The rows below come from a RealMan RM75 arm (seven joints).
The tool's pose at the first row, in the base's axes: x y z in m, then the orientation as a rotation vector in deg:
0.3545, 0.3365, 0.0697, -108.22, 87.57, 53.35
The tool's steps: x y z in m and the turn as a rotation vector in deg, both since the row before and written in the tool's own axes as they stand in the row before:
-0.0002, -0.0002, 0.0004, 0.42, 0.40, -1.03
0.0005, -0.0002, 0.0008, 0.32, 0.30, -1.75
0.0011, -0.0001, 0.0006, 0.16, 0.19, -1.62
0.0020, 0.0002, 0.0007, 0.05, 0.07, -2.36
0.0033, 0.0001, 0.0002, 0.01, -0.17, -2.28
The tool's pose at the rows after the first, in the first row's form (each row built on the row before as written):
0.3546, 0.3370, 0.0696, -108.83, 86.77, 52.18
0.3547, 0.3373, 0.0687, -109.85, 85.11, 50.86
0.3549, 0.3371, 0.0675, -110.80, 83.49, 49.83
0.3550, 0.3364, 0.0655, -112.13, 80.97, 48.67
0.3557, 0.3346, 0.0628, -113.24, 78.38, 47.77

